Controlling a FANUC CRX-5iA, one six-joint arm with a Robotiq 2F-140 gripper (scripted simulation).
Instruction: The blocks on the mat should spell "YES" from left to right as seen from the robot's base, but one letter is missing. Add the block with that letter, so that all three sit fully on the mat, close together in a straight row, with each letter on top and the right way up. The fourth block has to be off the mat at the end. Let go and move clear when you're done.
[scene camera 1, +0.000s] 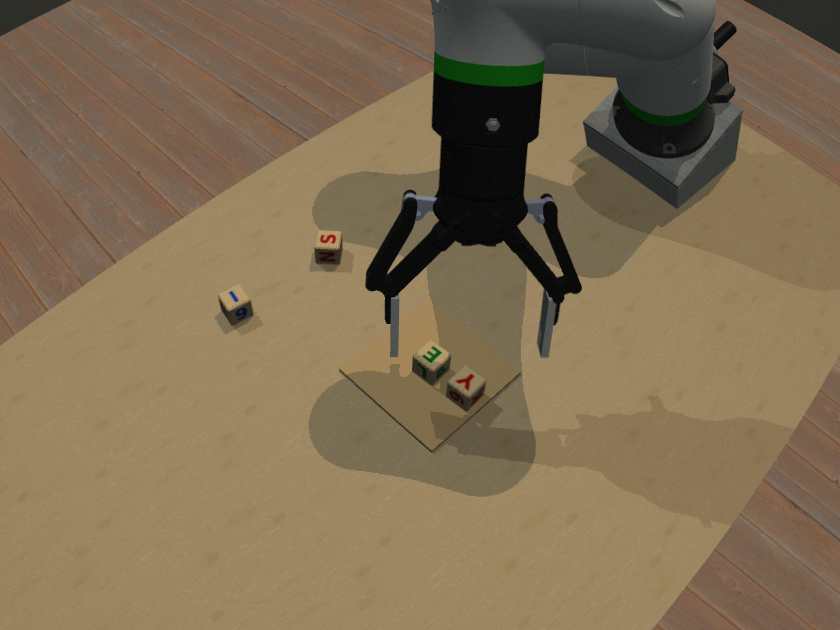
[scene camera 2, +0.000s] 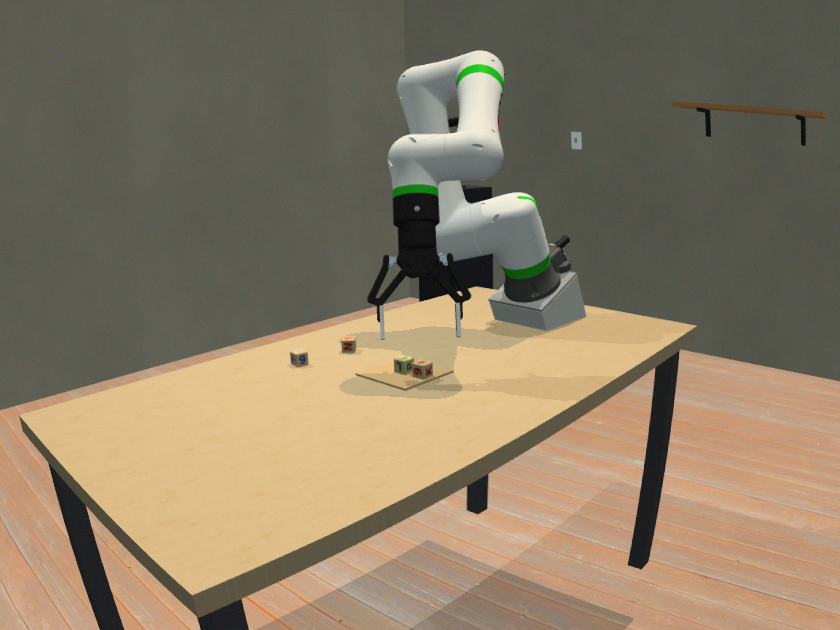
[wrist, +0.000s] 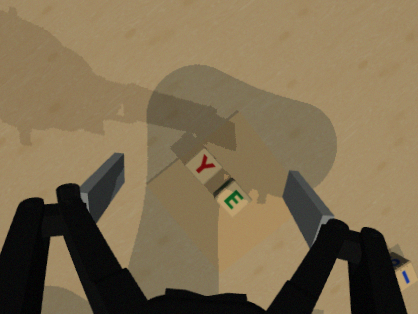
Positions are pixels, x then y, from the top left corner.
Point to an S block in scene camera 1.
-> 328, 246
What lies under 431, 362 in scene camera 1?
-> An E block.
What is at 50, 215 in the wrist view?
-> My gripper.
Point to my gripper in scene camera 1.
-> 469, 349
